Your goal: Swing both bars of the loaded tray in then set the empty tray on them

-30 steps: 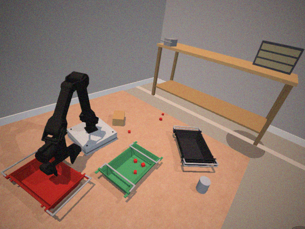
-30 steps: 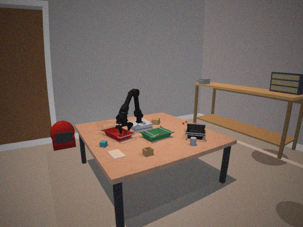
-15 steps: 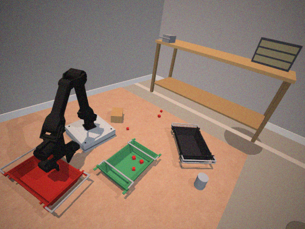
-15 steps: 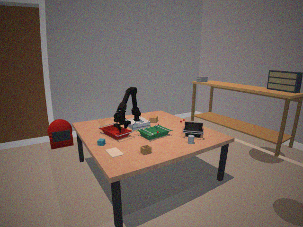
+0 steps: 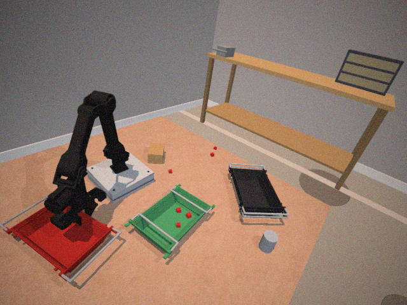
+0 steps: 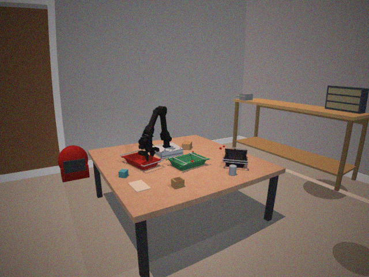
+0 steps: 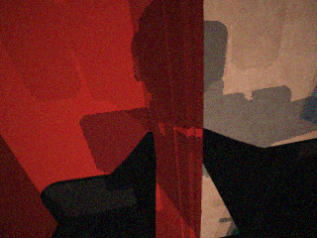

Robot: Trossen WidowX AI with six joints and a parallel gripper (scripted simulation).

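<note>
The red tray lies 80 mm to the right of my gripper tip, 30 mm ahead of it and 30 mm above it. Also, from my gripper tip: tan box (470 mm to the left, 220 mm behind, 20 mm above); then white card (400 mm ahead, 200 mm to the right, 10 mm below); then teal cube (260 mm to the right, 200 mm ahead, 10 mm above).
</note>
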